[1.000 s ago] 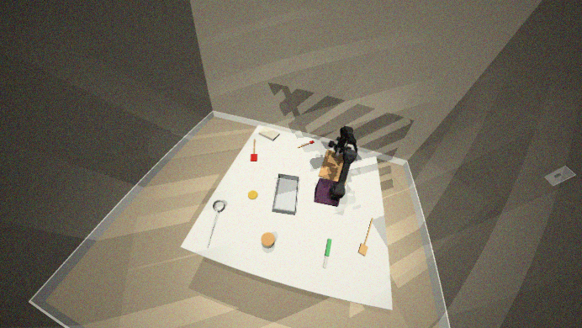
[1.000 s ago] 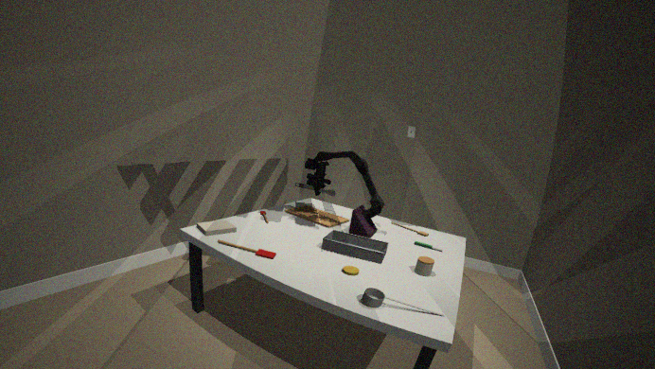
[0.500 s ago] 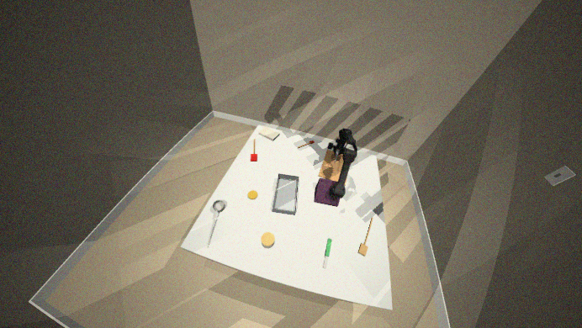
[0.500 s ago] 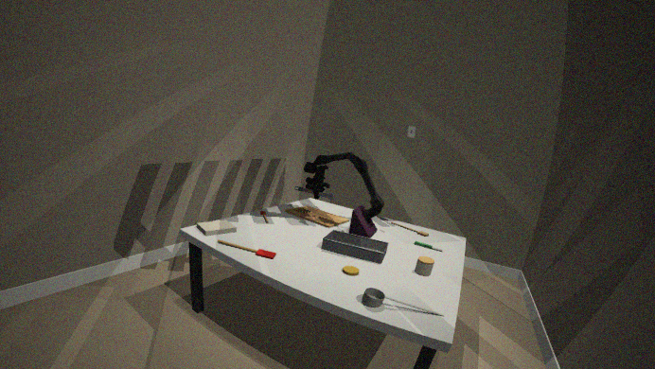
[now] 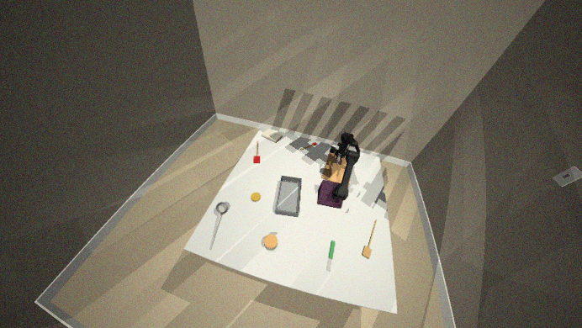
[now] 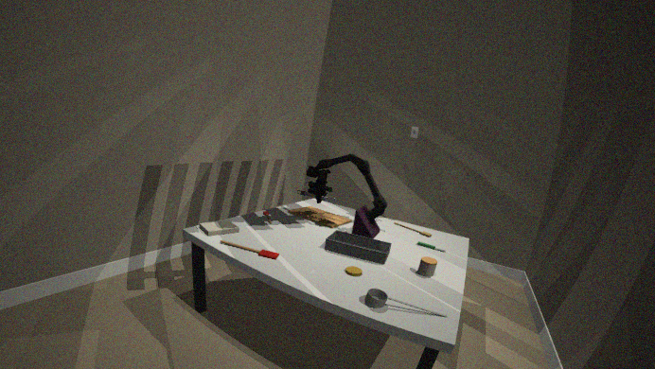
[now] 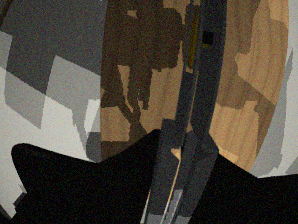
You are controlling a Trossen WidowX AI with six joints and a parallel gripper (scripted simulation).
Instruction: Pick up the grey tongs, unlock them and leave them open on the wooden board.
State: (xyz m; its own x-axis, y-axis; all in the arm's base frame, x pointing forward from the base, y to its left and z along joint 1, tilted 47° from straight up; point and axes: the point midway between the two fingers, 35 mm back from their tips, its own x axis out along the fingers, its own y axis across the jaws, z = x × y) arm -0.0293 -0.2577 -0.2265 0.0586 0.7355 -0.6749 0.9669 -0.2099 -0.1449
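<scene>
The wooden board lies 40 mm behind my gripper tip, 10 mm to the left of it and 90 mm below it. Round my gripper tip: grey block 630 mm ahead, 290 mm to the right, 90 mm below; red-tipped stick 230 mm ahead, 240 mm to the right, 100 mm below; roasting tin 370 mm ahead, 380 mm to the left, 70 mm below.
</scene>
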